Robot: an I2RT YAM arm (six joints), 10 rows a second.
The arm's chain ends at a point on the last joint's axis. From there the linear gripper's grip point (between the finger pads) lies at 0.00 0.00 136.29 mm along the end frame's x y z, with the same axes.
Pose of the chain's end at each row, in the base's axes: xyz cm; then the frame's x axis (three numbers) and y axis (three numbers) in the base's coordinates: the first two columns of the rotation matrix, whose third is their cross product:
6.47 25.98 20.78 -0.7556 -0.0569 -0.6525 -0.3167 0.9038 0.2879
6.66 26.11 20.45 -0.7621 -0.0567 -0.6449 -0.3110 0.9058 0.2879
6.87 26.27 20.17 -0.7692 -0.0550 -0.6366 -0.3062 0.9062 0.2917
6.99 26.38 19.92 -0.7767 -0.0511 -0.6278 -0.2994 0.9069 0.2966
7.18 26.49 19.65 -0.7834 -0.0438 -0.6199 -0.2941 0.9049 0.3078
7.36 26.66 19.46 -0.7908 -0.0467 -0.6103 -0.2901 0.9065 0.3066
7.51 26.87 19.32 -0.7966 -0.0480 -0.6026 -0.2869 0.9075 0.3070
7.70 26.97 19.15 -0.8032 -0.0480 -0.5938 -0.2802 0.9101 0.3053
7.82 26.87 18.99 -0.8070 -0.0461 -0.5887 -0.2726 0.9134 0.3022
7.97 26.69 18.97 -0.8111 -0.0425 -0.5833 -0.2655 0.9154 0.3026
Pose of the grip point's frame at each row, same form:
14.28 31.76 11.23 -0.7556 -0.0569 -0.6525 -0.3167 0.9038 0.2879
14.40 31.83 10.80 -0.7621 -0.0567 -0.6449 -0.3110 0.9058 0.2879
14.51 31.98 10.44 -0.7692 -0.0550 -0.6366 -0.3062 0.9062 0.2917
14.54 32.08 10.11 -0.7767 -0.0511 -0.6278 -0.2994 0.9069 0.2966
14.64 32.26 9.81 -0.7834 -0.0438 -0.6199 -0.2941 0.9049 0.3078
14.70 32.38 9.51 -0.7908 -0.0467 -0.6103 -0.2901 0.9065 0.3066
14.76 32.56 9.28 -0.7966 -0.0480 -0.6026 -0.2869 0.9075 0.3070
14.87 32.58 9.00 -0.8032 -0.0480 -0.5938 -0.2802 0.9101 0.3053
14.96 32.38 8.77 -0.8070 -0.0461 -0.5887 -0.2726 0.9134 0.3022
15.07 32.15 8.70 -0.8111 -0.0425 -0.5833 -0.2655 0.9154 0.3026

